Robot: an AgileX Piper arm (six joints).
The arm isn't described. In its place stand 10 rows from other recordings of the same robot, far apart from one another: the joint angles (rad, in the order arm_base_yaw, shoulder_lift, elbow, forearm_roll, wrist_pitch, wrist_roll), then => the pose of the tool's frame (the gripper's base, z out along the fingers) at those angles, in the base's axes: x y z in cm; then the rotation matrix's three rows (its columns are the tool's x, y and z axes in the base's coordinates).
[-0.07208, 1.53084, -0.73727, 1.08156, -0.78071, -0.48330] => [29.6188, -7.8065, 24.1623], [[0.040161, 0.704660, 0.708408], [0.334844, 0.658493, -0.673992], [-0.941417, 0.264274, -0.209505]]
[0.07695, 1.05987, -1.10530, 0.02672, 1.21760, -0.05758] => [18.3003, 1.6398, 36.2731], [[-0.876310, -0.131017, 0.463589], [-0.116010, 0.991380, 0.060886], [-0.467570, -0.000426, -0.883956]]
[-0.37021, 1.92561, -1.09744, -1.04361, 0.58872, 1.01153] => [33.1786, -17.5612, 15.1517], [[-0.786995, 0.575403, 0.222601], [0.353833, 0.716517, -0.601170], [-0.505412, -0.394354, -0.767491]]
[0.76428, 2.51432, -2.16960, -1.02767, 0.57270, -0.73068] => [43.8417, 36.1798, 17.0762], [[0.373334, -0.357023, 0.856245], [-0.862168, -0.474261, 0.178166], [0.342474, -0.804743, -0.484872]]
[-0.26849, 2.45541, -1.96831, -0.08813, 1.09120, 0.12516] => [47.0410, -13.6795, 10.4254], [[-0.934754, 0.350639, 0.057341], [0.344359, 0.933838, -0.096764], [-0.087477, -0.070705, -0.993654]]
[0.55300, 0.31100, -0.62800, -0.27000, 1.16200, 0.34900] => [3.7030, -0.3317, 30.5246], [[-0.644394, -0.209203, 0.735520], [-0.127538, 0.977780, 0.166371], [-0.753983, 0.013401, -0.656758]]
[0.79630, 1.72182, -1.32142, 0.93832, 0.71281, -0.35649] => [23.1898, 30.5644, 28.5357], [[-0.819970, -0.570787, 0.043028], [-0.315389, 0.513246, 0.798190], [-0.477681, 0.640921, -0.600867]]
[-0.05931, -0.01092, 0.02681, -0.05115, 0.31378, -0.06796] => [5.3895, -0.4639, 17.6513], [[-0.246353, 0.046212, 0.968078], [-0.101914, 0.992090, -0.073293], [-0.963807, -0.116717, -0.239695]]
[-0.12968, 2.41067, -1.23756, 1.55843, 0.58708, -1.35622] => [41.0233, -0.2668, 0.3849], [[-0.892191, 0.033340, 0.450426], [0.282935, 0.818601, 0.499839], [-0.352054, 0.573394, -0.739782]]
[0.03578, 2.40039, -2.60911, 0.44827, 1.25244, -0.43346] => [51.6116, 5.5957, 31.3142], [[-0.687129, -0.492720, 0.533929], [-0.280162, 0.857755, 0.431005], [-0.670345, 0.146569, -0.727430]]
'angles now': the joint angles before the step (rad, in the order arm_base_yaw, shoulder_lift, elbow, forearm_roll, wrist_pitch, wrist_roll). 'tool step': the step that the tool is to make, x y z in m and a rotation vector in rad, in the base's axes. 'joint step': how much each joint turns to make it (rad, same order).
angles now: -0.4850 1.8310 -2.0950 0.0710 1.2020 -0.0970
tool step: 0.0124 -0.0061 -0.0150 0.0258 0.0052 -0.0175
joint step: 0.0001 0.0409 0.0001 0.0050 -0.0260 0.0230
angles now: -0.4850 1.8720 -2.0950 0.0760 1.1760 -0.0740
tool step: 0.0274 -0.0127 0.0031 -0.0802 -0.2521 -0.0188
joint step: 0.0000 0.0409 0.0000 0.0380 -0.3030 0.0030
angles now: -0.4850 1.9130 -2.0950 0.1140 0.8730 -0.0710
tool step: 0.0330 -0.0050 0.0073 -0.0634 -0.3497 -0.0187
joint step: 0.0221 0.0570 0.0002 0.0920 -0.4022 -0.0001
